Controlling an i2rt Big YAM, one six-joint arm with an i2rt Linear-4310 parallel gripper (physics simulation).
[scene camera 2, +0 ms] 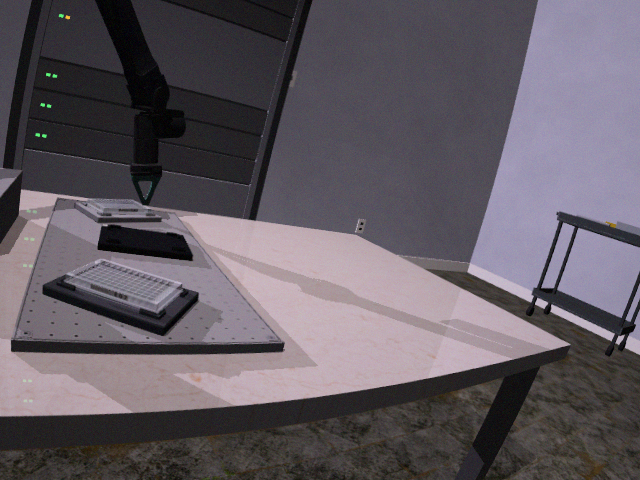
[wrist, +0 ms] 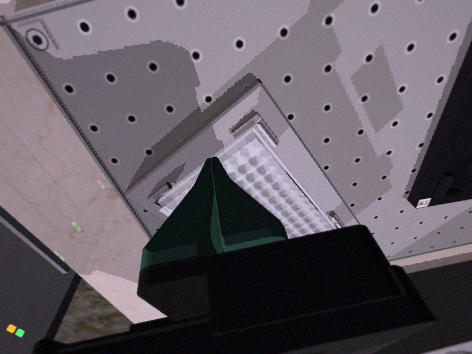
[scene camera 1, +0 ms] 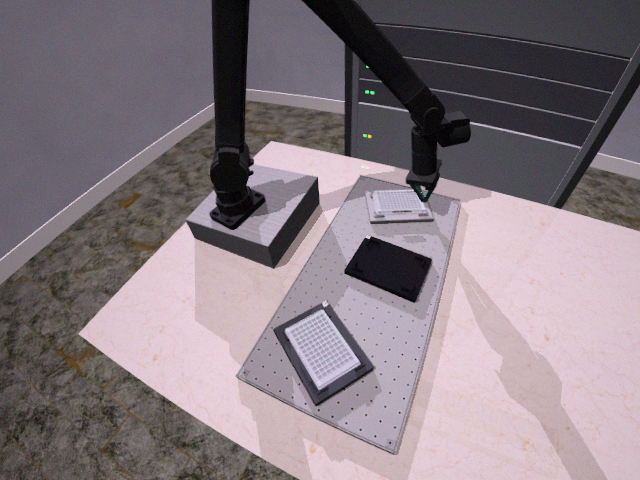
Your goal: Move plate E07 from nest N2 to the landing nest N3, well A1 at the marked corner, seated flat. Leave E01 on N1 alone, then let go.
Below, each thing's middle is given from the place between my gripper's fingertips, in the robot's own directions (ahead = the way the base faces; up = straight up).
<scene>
My gripper is now 10 mm short of the black nest (scene camera 1: 399, 271), 230 mm to the left of it and 20 mm above it.
</scene>
